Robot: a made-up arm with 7 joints.
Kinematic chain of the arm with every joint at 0, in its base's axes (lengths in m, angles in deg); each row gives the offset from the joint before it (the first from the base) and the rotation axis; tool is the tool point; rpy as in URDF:
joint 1: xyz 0 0 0.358 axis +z
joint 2: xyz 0 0 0 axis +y
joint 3: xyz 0 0 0.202 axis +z
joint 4: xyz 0.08 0 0 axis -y
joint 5: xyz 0.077 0 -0.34 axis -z
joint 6: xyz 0 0 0 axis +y
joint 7: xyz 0.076 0 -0.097 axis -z
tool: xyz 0 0 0 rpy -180 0 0
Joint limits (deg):
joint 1: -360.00..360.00
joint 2: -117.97..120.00
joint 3: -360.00..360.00
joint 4: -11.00..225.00
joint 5: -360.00..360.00
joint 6: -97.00..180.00
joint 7: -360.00..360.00
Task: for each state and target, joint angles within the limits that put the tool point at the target. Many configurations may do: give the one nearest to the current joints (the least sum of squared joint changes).
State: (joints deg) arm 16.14 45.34 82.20 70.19 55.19 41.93 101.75
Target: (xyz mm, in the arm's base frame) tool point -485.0 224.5 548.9
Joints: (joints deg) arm 60.46 25.75 102.55 74.87 55.52 40.20 101.75
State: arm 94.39 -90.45 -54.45 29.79 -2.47 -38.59 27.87
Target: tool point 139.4 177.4 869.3
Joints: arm 113.06 -55.66 -23.62 65.24 -6.80 -21.22 27.87
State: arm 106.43 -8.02 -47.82 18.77 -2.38 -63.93 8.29
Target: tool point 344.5 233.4 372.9
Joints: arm 94.60 -2.40 -60.09 28.87 1.14 -54.82 8.29
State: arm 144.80 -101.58 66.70 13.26 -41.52 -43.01 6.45
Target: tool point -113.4 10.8 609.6
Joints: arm 128.50 -113.06 14.39 -9.85 -13.92 -49.72 6.45
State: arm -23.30 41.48 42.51 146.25 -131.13 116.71 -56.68
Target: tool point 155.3 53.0 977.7
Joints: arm -12.10 -0.91 54.09 146.77 -140.06 104.42 -56.68
